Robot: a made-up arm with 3 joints. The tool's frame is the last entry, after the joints. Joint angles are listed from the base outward.
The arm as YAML. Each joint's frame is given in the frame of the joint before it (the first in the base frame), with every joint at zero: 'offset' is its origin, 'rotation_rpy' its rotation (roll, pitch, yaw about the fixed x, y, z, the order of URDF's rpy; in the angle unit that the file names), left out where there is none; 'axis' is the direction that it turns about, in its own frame. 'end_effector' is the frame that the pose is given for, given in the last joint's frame.
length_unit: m
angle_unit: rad
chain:
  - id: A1
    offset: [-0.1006, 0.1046, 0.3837]
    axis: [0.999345, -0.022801, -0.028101]
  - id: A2
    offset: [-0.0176, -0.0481, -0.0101]
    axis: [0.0, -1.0, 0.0]
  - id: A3
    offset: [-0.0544, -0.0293, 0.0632]
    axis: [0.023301, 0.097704, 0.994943]
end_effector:
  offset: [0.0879, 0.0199, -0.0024]
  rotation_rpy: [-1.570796, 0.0, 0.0]
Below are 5 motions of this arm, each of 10 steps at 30 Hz.
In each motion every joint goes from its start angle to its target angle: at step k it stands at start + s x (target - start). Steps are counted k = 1, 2, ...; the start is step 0. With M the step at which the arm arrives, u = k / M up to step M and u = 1 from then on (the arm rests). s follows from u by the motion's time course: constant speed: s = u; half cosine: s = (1 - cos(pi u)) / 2; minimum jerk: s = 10 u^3 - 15 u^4 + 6 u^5.
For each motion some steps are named. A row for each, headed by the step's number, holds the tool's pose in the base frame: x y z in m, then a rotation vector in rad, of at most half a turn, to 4 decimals.
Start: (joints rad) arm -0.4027 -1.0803 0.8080
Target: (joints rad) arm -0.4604 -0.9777 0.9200
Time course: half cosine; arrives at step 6
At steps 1, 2, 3, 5, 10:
1: -0.0729 0.1145 0.4058 -1.2201 0.5506 1.3046
2: -0.0743 0.1164 0.4073 -1.2267 0.5286 1.3111
3: -0.0765 0.1191 0.4093 -1.2358 0.4985 1.3207
5: -0.0805 0.1237 0.4127 -1.2517 0.4467 1.3393
10: -0.0812 0.1244 0.4132 -1.2542 0.4387 1.3424

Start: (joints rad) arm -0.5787 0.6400 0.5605
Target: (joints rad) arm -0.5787 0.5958 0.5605
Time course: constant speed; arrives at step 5
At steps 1, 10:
1: -0.1437 0.1151 0.4269 -2.1673 -0.9408 0.2856
10: -0.1418 0.1156 0.4276 -2.1658 -0.9029 0.3079

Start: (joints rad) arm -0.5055 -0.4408 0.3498
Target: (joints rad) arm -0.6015 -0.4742 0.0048
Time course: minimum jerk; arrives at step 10
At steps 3, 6, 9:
3: -0.0705 0.0924 0.4278 -1.9577 0.3133 0.5965
6: -0.0629 0.0810 0.4339 -2.0641 0.4370 0.4173
9: -0.0595 0.0744 0.4388 -2.1235 0.5069 0.3046

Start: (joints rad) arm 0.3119 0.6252 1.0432
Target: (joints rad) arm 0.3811 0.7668 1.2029
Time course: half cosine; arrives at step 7
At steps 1, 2, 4, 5, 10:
1: -0.1739 0.1078 0.4033 -1.4218 -1.2005 0.2238
2: -0.1760 0.1089 0.4013 -1.4242 -1.2271 0.2184
4: -0.1818 0.1124 0.3949 -1.4342 -1.3065 0.2009
5: -0.1844 0.1141 0.3917 -1.4404 -1.3431 0.1922
10: -0.1867 0.1158 0.3886 -1.4471 -1.3769 0.1837

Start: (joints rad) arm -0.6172 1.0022 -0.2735
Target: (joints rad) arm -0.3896 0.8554 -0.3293
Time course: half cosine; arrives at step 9
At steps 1, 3, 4, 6, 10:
1: -0.1498 0.0677 0.4759 -1.8155 -0.9229 -0.7943
3: -0.1480 0.0629 0.4754 -1.7834 -0.8564 -0.8083
4: -0.1466 0.0593 0.4748 -1.7590 -0.8074 -0.8171
6: -0.1438 0.0517 0.4729 -1.7068 -0.7078 -0.8310
10: -0.1417 0.0460 0.4710 -1.6669 -0.6351 -0.8377

